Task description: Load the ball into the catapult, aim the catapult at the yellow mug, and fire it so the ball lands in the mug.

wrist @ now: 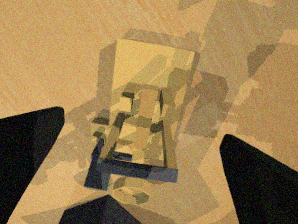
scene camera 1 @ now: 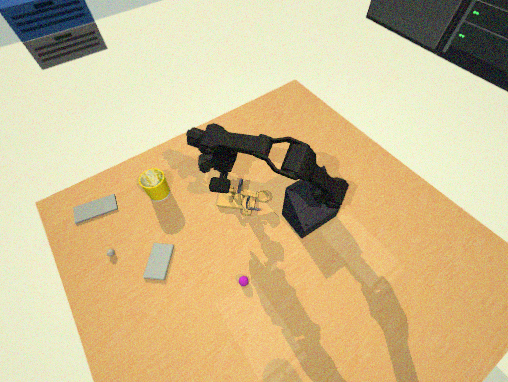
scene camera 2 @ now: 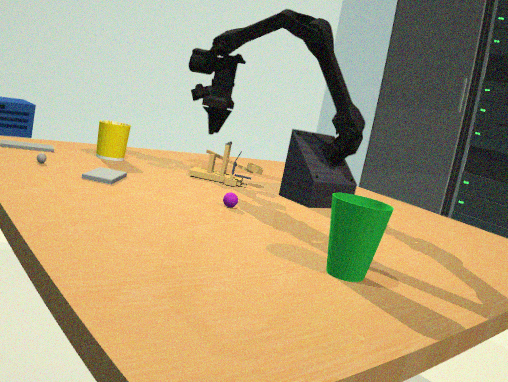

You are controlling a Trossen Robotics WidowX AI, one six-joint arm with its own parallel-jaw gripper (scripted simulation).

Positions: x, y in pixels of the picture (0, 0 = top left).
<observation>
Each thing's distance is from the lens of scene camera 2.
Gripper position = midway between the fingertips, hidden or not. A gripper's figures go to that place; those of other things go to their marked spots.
my gripper (scene camera 2: 213, 133): 1.36 m
wooden catapult (scene camera 2: 232, 179): 1.31 m
</observation>
